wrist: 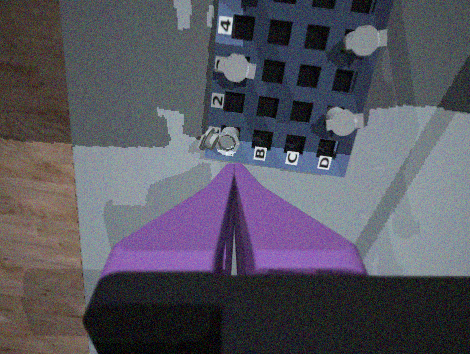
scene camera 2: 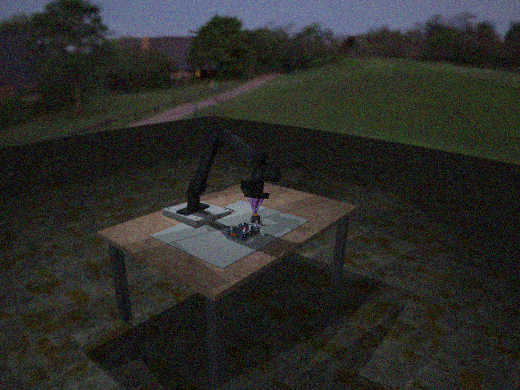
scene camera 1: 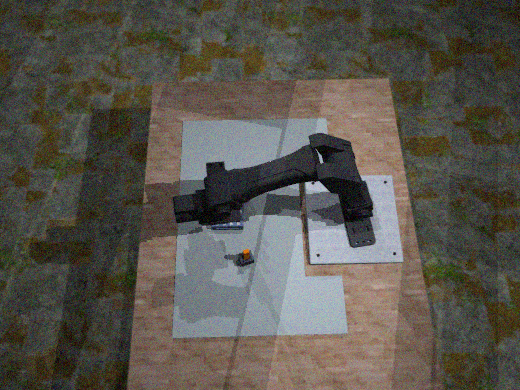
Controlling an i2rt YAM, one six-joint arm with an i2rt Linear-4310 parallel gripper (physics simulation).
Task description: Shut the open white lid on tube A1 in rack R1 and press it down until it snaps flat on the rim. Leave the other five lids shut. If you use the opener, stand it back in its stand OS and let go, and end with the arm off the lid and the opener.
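Places are measured from the arm's base along level axes (x left, y ahead, z down), in metres.
Where they show: gripper, fingertip midpoint: (wrist: pixel 234 176) (scene camera 2: pixel 254 214); arm's base, link origin: (scene camera 2: pixel 193 209) (scene camera 1: pixel 354 211).
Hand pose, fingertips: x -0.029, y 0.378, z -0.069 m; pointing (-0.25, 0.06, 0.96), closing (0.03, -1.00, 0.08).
Each offset is from my fingertips to the centre of the thing. "pt": to the spot under its first point. Level surfaces: height alone.
Tube A1 (wrist: pixel 228 141) stands open at the near left corner of blue rack R1 (scene camera 1: pixel 227 226) (scene camera 2: pixel 243 232) (wrist: pixel 285 125). Its white lid @[dy +0.014, dx -0.006, dz +0.034 m] (wrist: pixel 209 138) is swung out to the left, tilted, over the rack's edge. My gripper (wrist: pixel 234 176) (scene camera 2: pixel 256 212) is shut and empty; its purple fingertips show just in front of tube A1 in the wrist view, at a height I cannot tell. White lids on A3 @[dy +0.000, dx -0.041, dz +0.044 m] (wrist: pixel 236 68), D2 @[dy -0.054, dx -0.013, dz +0.044 m] (wrist: pixel 343 121) and D4 @[dy -0.060, dx -0.051, dz +0.044 m] (wrist: pixel 366 40) look shut. The other two lids are outside the wrist view. The orange opener @[dy -0.056, dx +0.111, dz +0.044 m] (scene camera 1: pixel 246 254) stands in its dark stand OS @[pt dy -0.051, dx +0.116, dz +0.052 m] (scene camera 1: pixel 244 260).
The rack and stand are on a grey mat @[dz +0.089 m] (scene camera 1: pixel 310 310) (scene camera 2: pixel 215 255) (wrist: pixel 410 205) on the wooden table @[dz +0.092 m] (scene camera 1: pixel 200 360) (scene camera 2: pixel 200 285) (wrist: pixel 35 210). The arm's base is on a pale plate (scene camera 1: pixel 325 245) (scene camera 2: pixel 175 214). In scene camera 1 the arm covers much of the rack.
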